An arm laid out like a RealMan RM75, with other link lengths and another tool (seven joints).
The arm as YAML. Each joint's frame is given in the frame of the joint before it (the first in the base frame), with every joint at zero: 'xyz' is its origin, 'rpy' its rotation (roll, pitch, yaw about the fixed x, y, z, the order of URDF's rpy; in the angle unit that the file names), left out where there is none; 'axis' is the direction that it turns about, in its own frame. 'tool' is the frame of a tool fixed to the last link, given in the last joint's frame.
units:
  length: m
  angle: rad
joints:
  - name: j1
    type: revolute
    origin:
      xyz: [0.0, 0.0, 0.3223]
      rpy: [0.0, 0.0, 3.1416]
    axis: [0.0, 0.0, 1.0]
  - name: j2
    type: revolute
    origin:
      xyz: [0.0, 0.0, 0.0]
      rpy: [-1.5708, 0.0, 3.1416]
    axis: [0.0, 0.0, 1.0]
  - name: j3
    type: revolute
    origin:
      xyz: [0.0, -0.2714, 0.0]
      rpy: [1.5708, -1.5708, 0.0]
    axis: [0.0, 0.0, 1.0]
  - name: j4
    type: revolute
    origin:
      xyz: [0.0, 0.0, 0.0]
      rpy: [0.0, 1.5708, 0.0]
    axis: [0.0, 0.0, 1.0]
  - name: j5
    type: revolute
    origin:
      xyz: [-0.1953, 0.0, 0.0]
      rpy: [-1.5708, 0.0, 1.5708]
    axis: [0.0, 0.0, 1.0]
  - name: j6
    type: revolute
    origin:
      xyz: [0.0, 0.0, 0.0]
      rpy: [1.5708, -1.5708, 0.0]
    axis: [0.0, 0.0, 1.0]
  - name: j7
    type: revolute
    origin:
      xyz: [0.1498, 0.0, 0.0]
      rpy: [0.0, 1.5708, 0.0]
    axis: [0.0, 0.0, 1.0]
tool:
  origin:
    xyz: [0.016, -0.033, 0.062]
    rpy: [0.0, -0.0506, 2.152]
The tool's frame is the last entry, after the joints.
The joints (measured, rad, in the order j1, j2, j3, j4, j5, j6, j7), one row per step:
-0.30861, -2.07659, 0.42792, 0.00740, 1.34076, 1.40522, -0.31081
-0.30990, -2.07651, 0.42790, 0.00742, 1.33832, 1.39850, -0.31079
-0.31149, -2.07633, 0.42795, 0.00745, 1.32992, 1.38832, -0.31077
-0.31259, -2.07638, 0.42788, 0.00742, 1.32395, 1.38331, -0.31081
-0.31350, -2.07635, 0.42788, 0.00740, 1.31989, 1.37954, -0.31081
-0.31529, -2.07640, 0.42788, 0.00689, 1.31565, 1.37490, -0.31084
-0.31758, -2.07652, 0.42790, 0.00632, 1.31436, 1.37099, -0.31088
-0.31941, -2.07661, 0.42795, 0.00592, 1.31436, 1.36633, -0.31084
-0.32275, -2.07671, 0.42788, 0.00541, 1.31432, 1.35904, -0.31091
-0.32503, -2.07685, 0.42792, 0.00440, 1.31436, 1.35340, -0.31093
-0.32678, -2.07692, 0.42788, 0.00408, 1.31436, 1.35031, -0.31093
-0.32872, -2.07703, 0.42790, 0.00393, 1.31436, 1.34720, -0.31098
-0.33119, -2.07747, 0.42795, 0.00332, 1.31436, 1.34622, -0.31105
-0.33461, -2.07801, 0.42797, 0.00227, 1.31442, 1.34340, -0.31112
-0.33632, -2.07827, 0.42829, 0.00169, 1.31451, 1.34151, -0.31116
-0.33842, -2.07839, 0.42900, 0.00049, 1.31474, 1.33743, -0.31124
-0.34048, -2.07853, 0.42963, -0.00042, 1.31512, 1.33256, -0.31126
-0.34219, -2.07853, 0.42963, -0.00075, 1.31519, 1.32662, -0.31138
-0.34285, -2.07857, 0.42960, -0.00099, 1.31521, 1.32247, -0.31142
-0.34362, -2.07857, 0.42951, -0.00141, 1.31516, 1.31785, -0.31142
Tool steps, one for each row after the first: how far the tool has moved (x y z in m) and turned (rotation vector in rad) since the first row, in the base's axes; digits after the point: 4 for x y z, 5 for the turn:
-0.0011, 0.0006, -0.0001, -0.00051, 0.00166, 0.00566
-0.0033, 0.0016, 0.0006, 0.00258, 0.00290, 0.01683
-0.0044, 0.0023, 0.0012, 0.00561, 0.00272, 0.02298
-0.0052, 0.0028, 0.0016, 0.00752, 0.00279, 0.02728
-0.0058, 0.0036, 0.0018, 0.00895, 0.00259, 0.03172
-0.0059, 0.0044, 0.0015, 0.00815, 0.00286, 0.03364
-0.0062, 0.0049, 0.0009, 0.00607, 0.00399, 0.03594
-0.0064, 0.0060, 0.0002, 0.00302, 0.00573, 0.03915
-0.0067, 0.0066, -0.0006, 0.00021, 0.00661, 0.04207
-0.0067, 0.0072, -0.0010, -0.00115, 0.00728, 0.04312
-0.0066, 0.0078, -0.0013, -0.00249, 0.00802, 0.04392
-0.0058, 0.0086, -0.0018, -0.00338, 0.00739, 0.04250
-0.0051, 0.0097, -0.0026, -0.00527, 0.00694, 0.04187
-0.0047, 0.0101, -0.0030, -0.00673, 0.00695, 0.04180
-0.0047, 0.0106, -0.0039, -0.00976, 0.00745, 0.04321
-0.0048, 0.0111, -0.0048, -0.01299, 0.00850, 0.04518
-0.0054, 0.0116, -0.0054, -0.01556, 0.01010, 0.04870
-0.0059, 0.0117, -0.0058, -0.01731, 0.01120, 0.05171
-0.0066, 0.0119, -0.0062, -0.01921, 0.01235, 0.05513

